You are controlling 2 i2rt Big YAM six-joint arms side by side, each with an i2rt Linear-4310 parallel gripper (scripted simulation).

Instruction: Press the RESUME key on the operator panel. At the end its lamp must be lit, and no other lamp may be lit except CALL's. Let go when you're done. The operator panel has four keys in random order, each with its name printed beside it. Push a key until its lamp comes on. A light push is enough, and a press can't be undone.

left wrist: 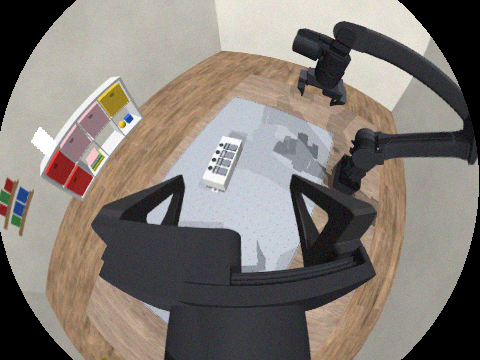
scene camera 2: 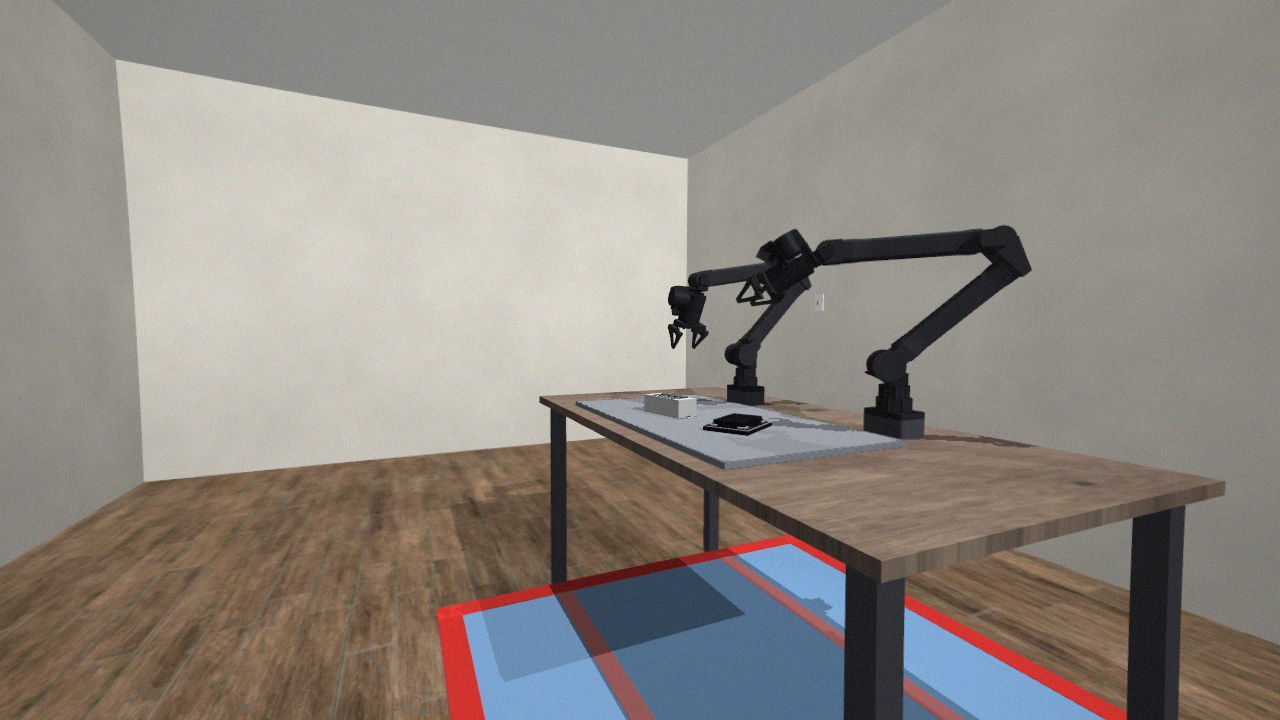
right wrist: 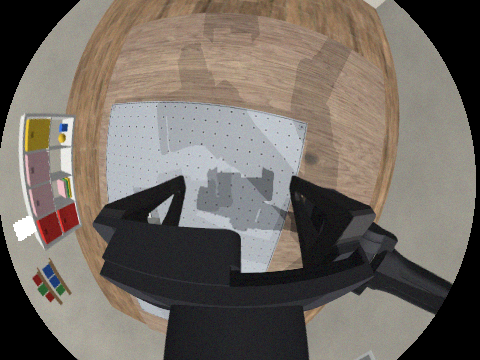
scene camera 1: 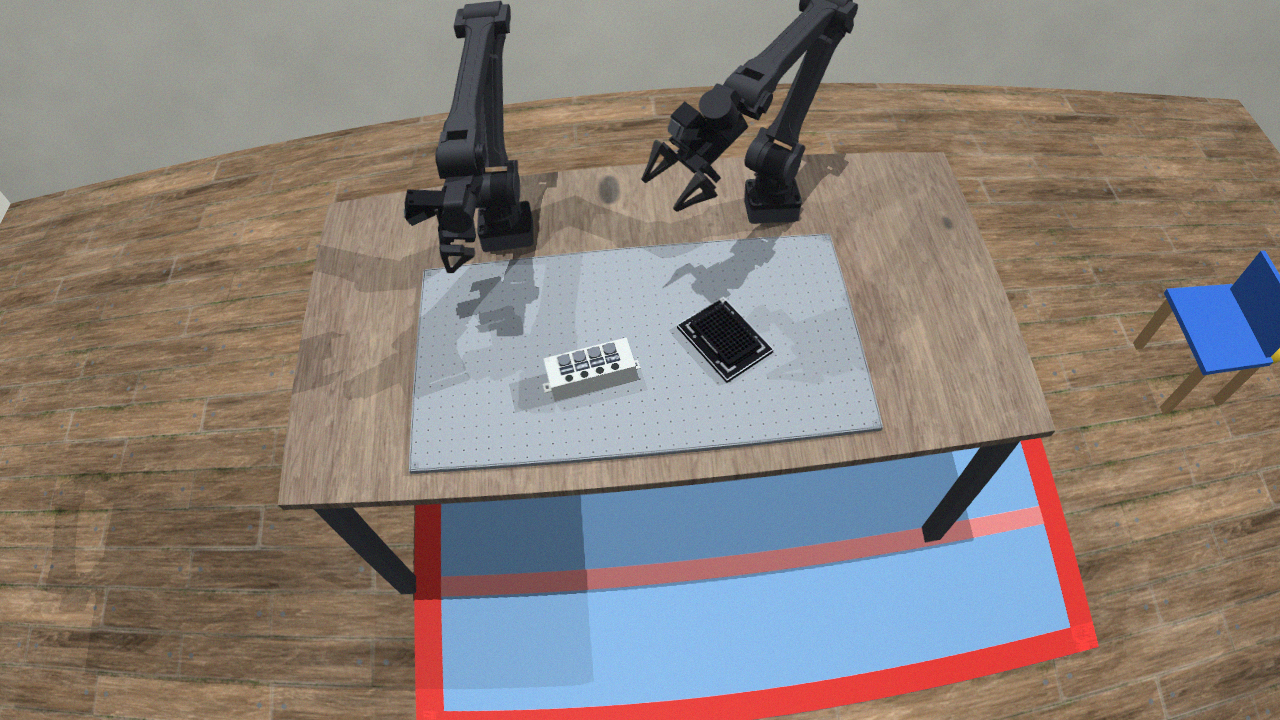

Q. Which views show my right gripper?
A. The left wrist view, scene camera 2, the right wrist view and scene camera 1: all of them.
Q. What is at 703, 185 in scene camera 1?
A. My left gripper.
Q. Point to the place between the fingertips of my right gripper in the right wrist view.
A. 237, 181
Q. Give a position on a white operator panel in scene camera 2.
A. At 676, 407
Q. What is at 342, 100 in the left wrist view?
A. My right gripper.
